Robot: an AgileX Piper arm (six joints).
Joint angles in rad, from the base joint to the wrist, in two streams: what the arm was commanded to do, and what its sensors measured. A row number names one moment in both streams.
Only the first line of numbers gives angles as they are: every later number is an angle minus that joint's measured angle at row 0.
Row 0, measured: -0.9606 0.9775 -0.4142 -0.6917 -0.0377 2.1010
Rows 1 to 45, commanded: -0.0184 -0.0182 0.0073 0.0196 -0.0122 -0.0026; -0.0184 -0.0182 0.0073 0.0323 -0.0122 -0.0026; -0.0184 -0.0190 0.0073 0.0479 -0.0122 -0.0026; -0.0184 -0.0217 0.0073 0.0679 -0.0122 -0.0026; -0.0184 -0.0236 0.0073 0.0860 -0.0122 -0.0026; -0.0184 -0.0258 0.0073 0.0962 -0.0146 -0.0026; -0.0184 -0.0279 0.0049 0.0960 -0.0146 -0.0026; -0.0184 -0.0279 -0.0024 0.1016 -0.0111 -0.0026; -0.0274 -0.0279 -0.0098 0.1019 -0.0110 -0.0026; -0.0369 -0.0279 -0.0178 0.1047 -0.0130 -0.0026; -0.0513 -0.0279 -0.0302 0.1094 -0.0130 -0.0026; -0.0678 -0.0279 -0.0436 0.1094 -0.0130 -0.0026; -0.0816 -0.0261 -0.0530 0.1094 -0.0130 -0.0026; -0.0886 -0.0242 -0.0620 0.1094 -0.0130 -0.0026; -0.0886 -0.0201 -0.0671 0.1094 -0.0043 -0.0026; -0.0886 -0.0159 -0.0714 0.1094 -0.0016 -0.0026; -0.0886 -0.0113 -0.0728 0.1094 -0.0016 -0.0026; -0.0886 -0.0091 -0.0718 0.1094 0.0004 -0.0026; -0.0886 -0.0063 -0.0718 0.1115 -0.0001 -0.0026; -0.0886 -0.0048 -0.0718 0.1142 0.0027 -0.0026; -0.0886 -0.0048 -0.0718 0.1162 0.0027 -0.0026; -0.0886 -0.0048 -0.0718 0.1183 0.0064 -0.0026; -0.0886 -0.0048 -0.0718 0.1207 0.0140 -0.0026; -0.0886 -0.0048 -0.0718 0.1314 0.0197 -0.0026; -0.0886 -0.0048 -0.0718 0.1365 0.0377 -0.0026; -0.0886 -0.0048 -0.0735 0.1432 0.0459 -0.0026; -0.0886 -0.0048 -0.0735 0.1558 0.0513 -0.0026; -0.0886 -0.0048 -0.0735 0.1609 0.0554 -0.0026; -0.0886 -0.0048 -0.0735 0.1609 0.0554 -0.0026; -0.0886 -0.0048 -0.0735 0.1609 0.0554 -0.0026; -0.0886 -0.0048 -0.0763 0.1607 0.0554 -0.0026; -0.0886 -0.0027 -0.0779 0.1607 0.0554 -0.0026; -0.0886 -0.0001 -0.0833 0.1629 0.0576 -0.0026; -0.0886 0.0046 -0.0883 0.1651 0.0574 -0.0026; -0.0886 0.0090 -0.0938 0.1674 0.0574 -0.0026; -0.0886 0.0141 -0.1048 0.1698 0.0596 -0.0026; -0.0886 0.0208 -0.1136 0.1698 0.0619 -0.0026; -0.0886 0.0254 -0.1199 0.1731 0.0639 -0.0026; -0.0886 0.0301 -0.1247 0.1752 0.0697 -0.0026; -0.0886 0.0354 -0.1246 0.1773 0.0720 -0.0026; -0.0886 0.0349 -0.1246 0.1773 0.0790 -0.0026; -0.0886 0.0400 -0.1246 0.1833 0.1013 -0.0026; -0.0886 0.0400 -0.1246 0.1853 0.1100 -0.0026; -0.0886 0.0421 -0.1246 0.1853 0.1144 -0.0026; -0.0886 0.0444 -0.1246 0.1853 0.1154 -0.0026
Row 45, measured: -0.0812 0.0344 -0.1185 0.1756 0.0866 0.0036
